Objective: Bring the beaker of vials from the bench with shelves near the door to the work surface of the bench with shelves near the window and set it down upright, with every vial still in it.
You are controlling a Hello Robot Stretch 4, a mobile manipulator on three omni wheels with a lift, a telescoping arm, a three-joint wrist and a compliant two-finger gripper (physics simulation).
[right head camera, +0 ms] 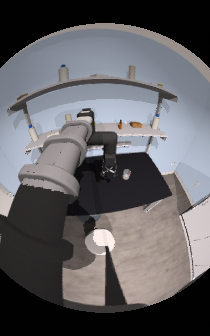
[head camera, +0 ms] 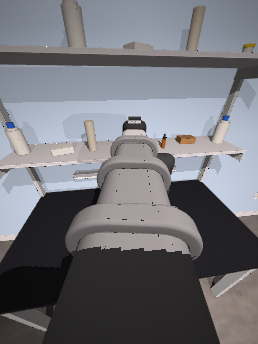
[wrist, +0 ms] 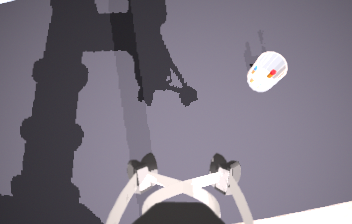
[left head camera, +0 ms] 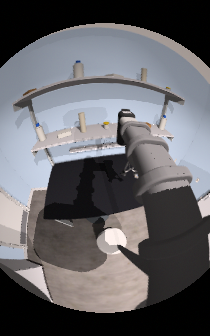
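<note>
The beaker of vials stands on the black work surface of a bench with shelves. It is clear, and small vials with red, blue and orange parts show inside it. In the head camera view the arm hides that part of the surface, and the beaker does not show. My gripper is open and empty above the work surface. In the right head view it is left of the beaker; in the wrist view the beaker is up and to the right of the fingers, apart from them.
The lower shelf holds bottles, a tan cylinder, a small amber bottle and a brown box. An upper shelf runs above it. A round white shape shows low in front of the bench.
</note>
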